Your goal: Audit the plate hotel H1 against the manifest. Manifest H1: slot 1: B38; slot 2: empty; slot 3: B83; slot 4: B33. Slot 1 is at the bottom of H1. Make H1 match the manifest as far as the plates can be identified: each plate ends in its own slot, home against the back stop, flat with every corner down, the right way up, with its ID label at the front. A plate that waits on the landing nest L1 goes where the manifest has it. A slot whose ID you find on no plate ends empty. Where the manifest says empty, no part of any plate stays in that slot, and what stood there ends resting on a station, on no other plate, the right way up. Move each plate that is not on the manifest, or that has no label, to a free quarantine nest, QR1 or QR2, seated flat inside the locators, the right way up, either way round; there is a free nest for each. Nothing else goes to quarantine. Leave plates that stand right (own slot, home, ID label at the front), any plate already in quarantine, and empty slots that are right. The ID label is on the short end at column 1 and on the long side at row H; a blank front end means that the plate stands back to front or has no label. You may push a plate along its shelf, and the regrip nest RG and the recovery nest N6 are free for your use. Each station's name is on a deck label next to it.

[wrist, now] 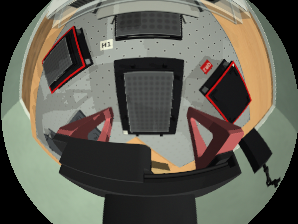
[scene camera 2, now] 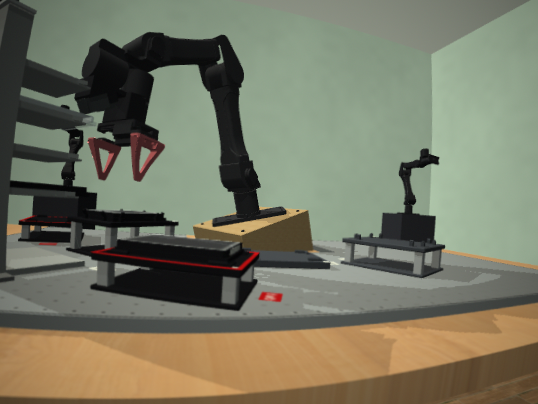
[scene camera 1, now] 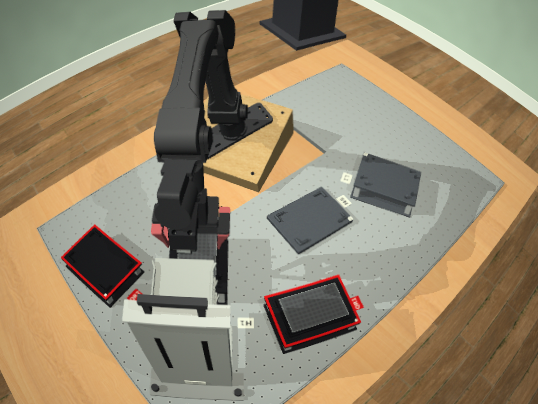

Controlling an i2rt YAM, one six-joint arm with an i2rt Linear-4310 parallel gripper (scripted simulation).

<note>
In view: the gripper [scene camera 2: 118, 180], a red-edged quarantine nest [wrist: 232, 94], a plate hotel H1 [scene camera 1: 183, 346] and a shelf [scene camera 1: 174, 277].
The gripper shows as well in the wrist view [wrist: 150, 111] and in scene camera 1 [scene camera 1: 193, 246].
</note>
